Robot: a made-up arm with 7 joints. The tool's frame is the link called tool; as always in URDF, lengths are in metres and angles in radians. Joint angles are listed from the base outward. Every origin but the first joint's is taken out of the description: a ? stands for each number. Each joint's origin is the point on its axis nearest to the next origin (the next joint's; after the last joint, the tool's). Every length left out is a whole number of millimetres.
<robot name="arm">
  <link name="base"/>
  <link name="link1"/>
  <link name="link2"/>
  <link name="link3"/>
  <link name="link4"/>
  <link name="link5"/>
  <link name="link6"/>
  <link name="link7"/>
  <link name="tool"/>
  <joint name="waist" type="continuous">
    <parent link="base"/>
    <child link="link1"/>
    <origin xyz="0 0 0.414" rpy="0 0 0"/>
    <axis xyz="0 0 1"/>
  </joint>
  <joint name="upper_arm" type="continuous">
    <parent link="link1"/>
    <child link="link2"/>
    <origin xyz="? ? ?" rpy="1.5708 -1.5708 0"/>
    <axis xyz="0 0 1"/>
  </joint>
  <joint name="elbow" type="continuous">
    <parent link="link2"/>
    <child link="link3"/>
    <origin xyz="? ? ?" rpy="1.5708 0 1.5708"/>
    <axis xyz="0 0 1"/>
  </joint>
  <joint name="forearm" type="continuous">
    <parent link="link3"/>
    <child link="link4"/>
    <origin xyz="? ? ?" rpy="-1.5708 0 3.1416"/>
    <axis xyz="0 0 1"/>
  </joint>
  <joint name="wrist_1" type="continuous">
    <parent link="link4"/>
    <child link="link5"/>
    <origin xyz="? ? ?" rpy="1.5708 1.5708 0"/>
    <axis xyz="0 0 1"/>
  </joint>
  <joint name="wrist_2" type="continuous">
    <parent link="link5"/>
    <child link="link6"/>
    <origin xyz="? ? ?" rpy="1.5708 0 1.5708"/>
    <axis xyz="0 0 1"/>
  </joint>
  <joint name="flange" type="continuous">
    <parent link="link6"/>
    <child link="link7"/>
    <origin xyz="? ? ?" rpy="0 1.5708 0"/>
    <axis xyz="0 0 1"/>
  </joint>
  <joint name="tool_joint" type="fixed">
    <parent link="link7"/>
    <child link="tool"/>
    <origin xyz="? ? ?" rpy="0 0 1.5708"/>
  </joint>
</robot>
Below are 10 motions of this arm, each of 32 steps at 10 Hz.
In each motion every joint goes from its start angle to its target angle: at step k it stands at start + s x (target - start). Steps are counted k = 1, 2, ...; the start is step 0. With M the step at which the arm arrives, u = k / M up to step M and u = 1 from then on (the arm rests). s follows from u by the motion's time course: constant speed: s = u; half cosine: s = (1 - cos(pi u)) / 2; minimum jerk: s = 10 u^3 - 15 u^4 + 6 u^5.
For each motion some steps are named. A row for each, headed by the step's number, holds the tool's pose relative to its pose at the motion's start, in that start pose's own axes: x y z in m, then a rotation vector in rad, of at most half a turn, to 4 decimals.
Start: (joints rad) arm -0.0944 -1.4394 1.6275 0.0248 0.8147 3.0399 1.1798
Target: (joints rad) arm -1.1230 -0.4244 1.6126 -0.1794 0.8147 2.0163 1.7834
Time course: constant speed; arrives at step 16
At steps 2, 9, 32:
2: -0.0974 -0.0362 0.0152 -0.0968 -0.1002 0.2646
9: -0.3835 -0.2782 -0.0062 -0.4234 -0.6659 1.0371
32: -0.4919 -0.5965 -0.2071 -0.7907 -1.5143 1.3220

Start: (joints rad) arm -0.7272 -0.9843 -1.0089 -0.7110 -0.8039 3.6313 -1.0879
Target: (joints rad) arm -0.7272 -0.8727 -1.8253 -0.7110 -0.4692 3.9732 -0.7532
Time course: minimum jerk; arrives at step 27
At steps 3, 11, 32:
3: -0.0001 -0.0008 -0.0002 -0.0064 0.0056 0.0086
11: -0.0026 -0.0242 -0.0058 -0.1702 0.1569 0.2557
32: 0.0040 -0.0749 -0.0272 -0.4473 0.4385 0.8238

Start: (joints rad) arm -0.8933 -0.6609 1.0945 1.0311 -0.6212 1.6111 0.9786
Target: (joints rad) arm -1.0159 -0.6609 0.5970 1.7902 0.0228 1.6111 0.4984
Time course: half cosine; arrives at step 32
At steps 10, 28, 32:
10: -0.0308 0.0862 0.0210 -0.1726 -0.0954 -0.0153
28: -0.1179 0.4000 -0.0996 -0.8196 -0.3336 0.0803
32: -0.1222 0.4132 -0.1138 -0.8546 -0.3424 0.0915

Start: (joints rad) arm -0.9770 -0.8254 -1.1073 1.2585 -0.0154 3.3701 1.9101
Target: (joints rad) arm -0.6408 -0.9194 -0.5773 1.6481 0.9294 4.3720 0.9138
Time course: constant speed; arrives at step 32
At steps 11, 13, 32:
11: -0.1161 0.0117 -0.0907 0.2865 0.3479 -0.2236
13: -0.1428 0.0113 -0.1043 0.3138 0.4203 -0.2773
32: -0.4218 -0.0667 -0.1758 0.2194 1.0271 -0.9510

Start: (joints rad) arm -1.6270 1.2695 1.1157 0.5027 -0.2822 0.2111 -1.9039
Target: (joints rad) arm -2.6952 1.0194 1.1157 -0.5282 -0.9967 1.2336 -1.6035
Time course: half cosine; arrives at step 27
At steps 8, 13, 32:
8: 0.0437 0.0475 0.0041 -0.1399 -0.2639 -0.0214
13: 0.1467 0.0830 0.0243 -0.3641 -0.5777 -0.1397
32: 0.4357 0.0136 0.1360 -0.8920 -0.9455 -0.6665

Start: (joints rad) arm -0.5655 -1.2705 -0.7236 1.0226 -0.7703 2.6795 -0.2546
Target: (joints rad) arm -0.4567 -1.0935 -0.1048 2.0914 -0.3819 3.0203 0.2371
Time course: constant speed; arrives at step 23
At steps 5, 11, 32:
5: -0.0129 -0.0297 -0.0243 -0.0477 0.0085 0.3683
11: -0.0066 -0.0776 -0.0529 -0.0790 0.0177 0.7943
32: 0.0690 -0.1669 -0.1250 -0.0314 -0.0171 1.5618

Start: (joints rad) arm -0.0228 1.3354 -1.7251 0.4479 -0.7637 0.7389 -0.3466
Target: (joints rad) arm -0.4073 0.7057 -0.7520 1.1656 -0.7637 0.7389 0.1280
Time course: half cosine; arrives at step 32
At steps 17, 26, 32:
17: 0.1726 -0.2259 -0.2470 0.4162 0.3192 -0.0708
26: 0.1764 -0.4658 -0.4461 0.6464 0.3945 -0.3131
32: 0.1579 -0.5258 -0.4876 0.6882 0.3929 -0.3847

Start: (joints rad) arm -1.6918 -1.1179 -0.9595 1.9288 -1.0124 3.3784 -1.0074
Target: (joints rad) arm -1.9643 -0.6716 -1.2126 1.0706 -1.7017 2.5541 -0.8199
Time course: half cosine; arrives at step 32
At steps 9, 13, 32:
9: -0.0243 0.0498 0.0084 0.1148 -0.0226 -0.1262
13: -0.0390 0.0967 0.0097 0.2415 -0.0816 -0.2594
32: -0.0638 0.2333 -0.0395 0.8062 -0.6291 -0.8026

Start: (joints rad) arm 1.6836 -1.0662 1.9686 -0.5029 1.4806 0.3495 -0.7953
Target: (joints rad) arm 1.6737 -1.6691 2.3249 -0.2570 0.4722 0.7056 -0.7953
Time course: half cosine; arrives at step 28
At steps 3, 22, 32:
3: 0.0067 0.0041 -0.0185 -0.0384 0.0011 -0.0076
22: 0.1598 -0.0916 -0.5463 -1.1303 0.0067 -0.1905
32: 0.1718 -0.1264 -0.5990 -1.2542 -0.0010 -0.2090

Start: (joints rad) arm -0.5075 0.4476 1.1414 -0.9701 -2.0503 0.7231 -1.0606
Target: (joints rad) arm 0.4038 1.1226 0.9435 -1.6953 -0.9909 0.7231 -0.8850
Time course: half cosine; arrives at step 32
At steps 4, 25, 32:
4: -0.0362 0.0038 0.0200 0.0393 0.0036 0.0831
25: -0.6924 -0.4575 0.1463 0.2773 -0.3601 1.9858
32: -0.7239 -0.5439 0.0992 0.1639 -0.4727 2.2072

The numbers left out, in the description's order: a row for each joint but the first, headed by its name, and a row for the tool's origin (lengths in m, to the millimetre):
upper_arm: 0 -0.062 0
elbow: 0.369 0 0
forearm: -0.019 -0.055 0
wrist_1: -0.021 -0.34 0
wrist_2: 0.131 0 0
flange: 0.022 0.164 0
tool: 0 0 0

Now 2 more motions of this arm.
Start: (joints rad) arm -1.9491 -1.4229 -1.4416 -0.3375 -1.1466 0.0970 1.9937
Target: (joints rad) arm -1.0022 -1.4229 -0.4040 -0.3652 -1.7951 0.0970 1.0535
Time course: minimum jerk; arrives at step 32
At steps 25, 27, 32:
25: 0.6335 -0.0675 -0.0849 0.2220 -0.4873 -0.0840
27: 0.6577 -0.0602 -0.0850 0.2492 -0.5084 -0.0962
32: 0.6739 -0.0548 -0.0849 0.2687 -0.5223 -0.1049

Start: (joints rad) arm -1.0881 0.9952 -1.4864 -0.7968 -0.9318 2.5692 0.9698
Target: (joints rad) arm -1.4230 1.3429 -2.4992 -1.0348 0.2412 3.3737 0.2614
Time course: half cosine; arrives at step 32
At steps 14, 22, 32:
14: 0.0271 0.0188 -0.0433 0.4594 0.4351 -0.1977
22: 0.0109 0.0738 -0.0679 0.7178 0.8437 -0.2028
32: -0.0117 0.1134 -0.0767 0.7544 1.0521 -0.1398

